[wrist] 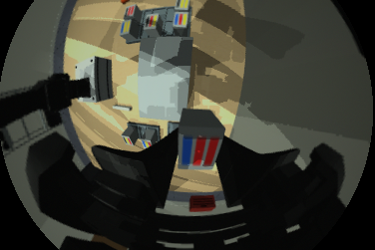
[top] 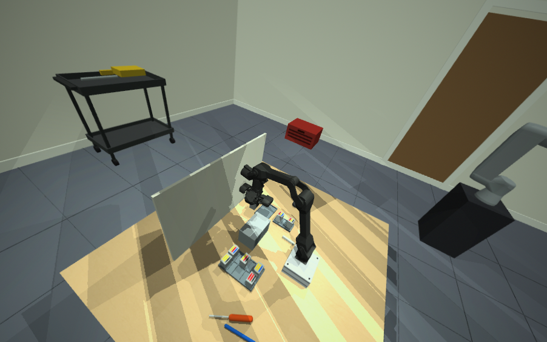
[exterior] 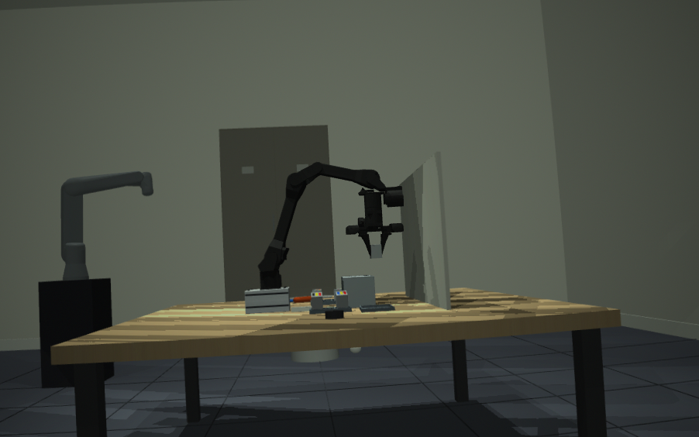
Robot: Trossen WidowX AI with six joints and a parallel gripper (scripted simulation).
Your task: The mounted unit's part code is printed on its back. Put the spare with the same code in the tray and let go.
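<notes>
Now: the flat dark tray 20 mm behind my gripper tip, 140 mm to the right of it and 160 mm below it. From my gripper tip the other things lie so: mounted unit 60 mm behind, 70 mm to the left, 120 mm below; then upright grey panel 160 mm ahead, 60 mm to the left, 60 mm above.
</notes>
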